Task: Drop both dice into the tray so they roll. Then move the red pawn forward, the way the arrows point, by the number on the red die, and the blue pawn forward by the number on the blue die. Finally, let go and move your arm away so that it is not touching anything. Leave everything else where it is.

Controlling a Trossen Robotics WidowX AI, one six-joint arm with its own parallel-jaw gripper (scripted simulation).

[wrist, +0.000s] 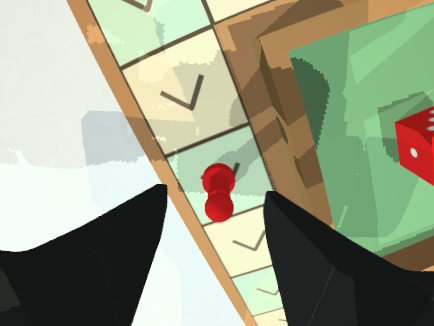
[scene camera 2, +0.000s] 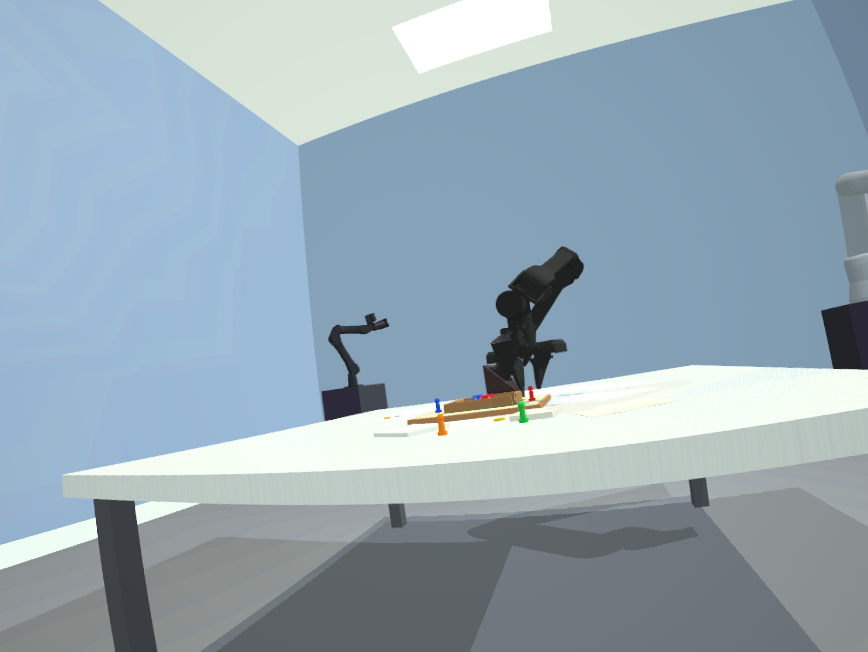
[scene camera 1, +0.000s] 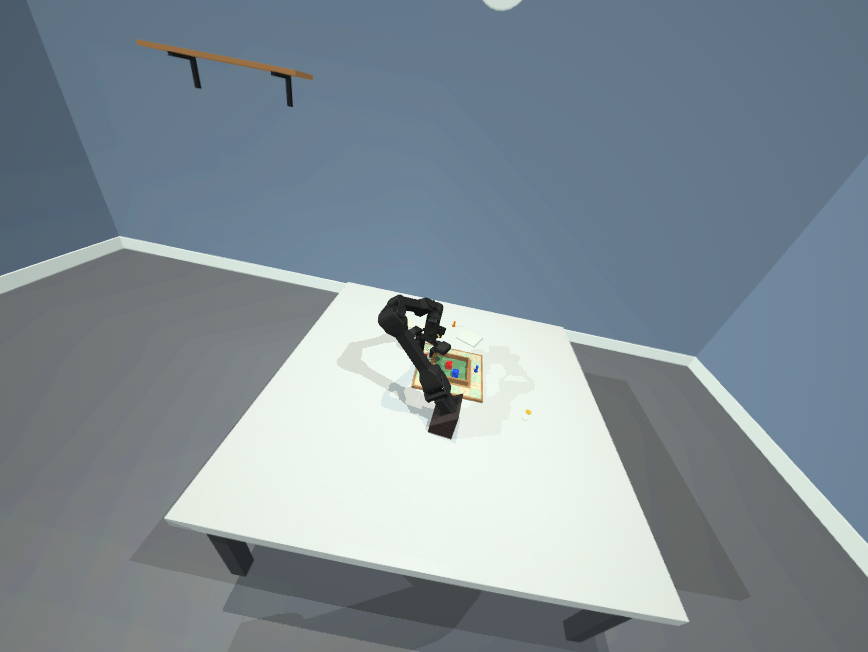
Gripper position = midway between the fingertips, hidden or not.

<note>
In view: my gripper [scene camera 2: 530, 390], a red pawn [wrist: 218, 180] and a green tray [wrist: 355, 85].
My gripper shows as well in the wrist view [wrist: 216, 197].
</note>
